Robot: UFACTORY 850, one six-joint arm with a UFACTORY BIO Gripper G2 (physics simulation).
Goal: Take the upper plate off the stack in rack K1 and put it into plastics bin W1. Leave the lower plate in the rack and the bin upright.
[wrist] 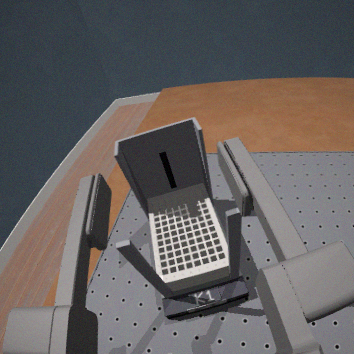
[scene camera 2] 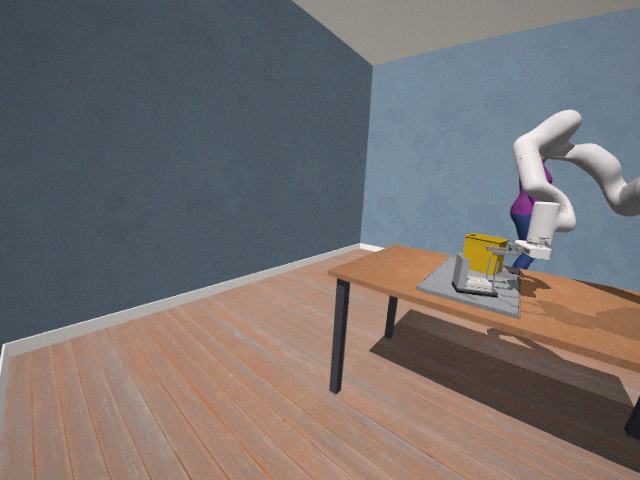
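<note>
Rack K1 stands on the grey perforated board, with a tall dark back wall, two front posts and a label. A white gridded plate lies in it; whether a second plate is under it I cannot tell. My gripper is shut to its narrow stop with nothing between its fingers, which still stand apart. It is above the rack, near the height of the post tops or higher. Plastics bin W1, a yellow bin, stands upright behind the rack; it does not show in the wrist view.
The perforated board lies on a wooden table. The rack's two front posts rise between the plate and the gripper side. A person in a purple top stands behind the arm.
</note>
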